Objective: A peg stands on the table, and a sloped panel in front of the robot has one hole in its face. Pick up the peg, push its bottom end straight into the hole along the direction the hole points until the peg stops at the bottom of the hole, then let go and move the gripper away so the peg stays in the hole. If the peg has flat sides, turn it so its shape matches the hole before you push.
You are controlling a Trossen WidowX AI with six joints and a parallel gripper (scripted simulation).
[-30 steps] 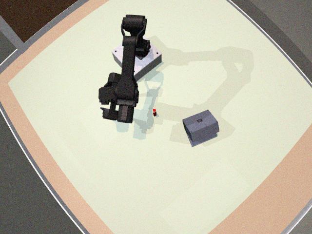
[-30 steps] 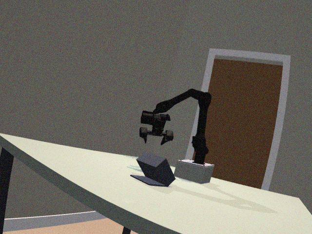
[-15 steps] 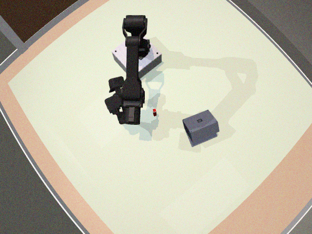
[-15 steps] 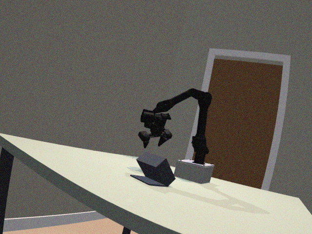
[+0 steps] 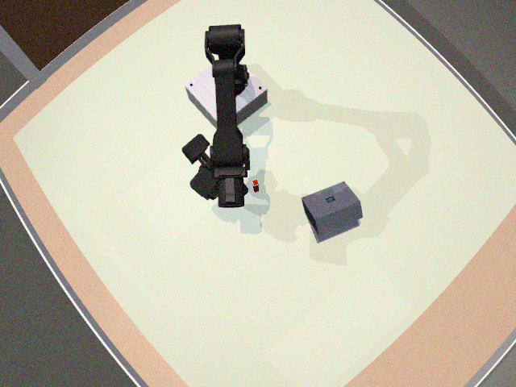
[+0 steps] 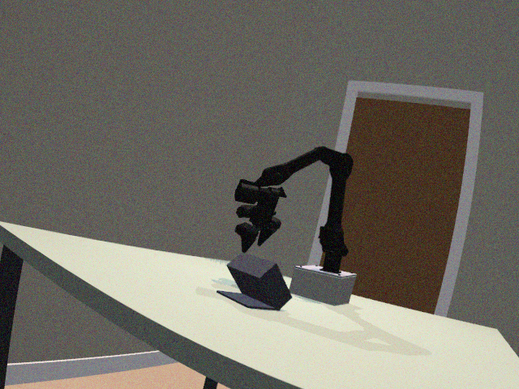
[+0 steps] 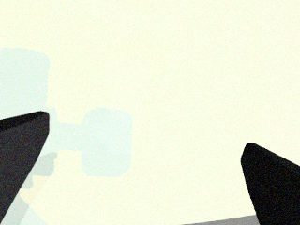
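Now: the red square peg 100 mm ahead of my gripper tip, 80 mm to the left of it and 60 mm below it. The rest, counted from my gripper tip: flat foot plate 310 mm ahead, 160 mm to the left, 110 mm below; grey sloped panel 300 mm ahead, 170 mm to the left, 60 mm below.
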